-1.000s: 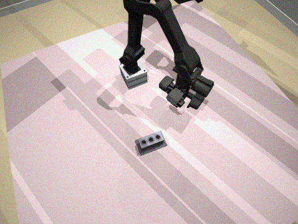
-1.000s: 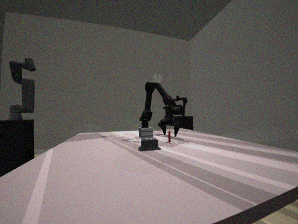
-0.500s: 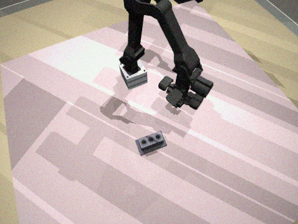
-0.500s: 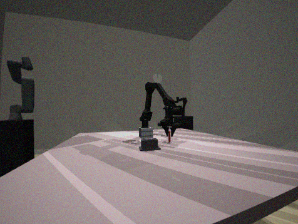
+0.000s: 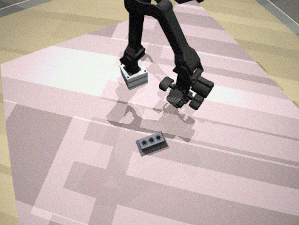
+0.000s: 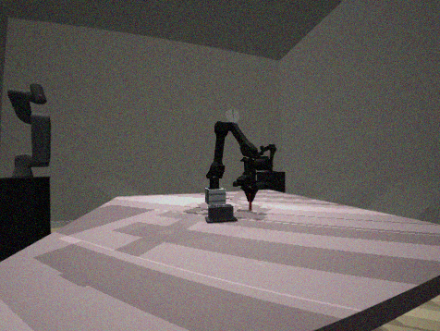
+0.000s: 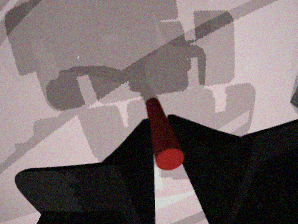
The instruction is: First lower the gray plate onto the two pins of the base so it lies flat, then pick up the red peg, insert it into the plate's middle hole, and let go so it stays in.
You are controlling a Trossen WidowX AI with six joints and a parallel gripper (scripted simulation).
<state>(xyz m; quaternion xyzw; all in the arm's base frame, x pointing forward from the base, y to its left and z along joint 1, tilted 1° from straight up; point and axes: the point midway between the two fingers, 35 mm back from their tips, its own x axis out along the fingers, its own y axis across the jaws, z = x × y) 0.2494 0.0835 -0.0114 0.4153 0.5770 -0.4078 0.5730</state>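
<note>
My gripper tip is 80 mm short of the gray plate and 200 mm to the left of it. Also, from my gripper tip: red peg right at my gripper tip; then base 80 mm ahead, 200 mm to the right, 30 mm below.
</note>
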